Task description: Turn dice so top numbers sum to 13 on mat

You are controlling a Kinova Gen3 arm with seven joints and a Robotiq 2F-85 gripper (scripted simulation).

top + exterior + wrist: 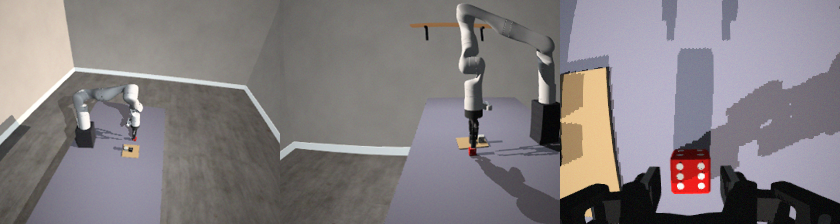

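Right now the red die is 40 mm below my hand. From my hand the other things lie so: black die: 140 mm to the right, 40 mm below; then tan mat: 140 mm to the right, 50 mm below; then white die: 50 mm behind, 140 mm to the right, 40 mm below.
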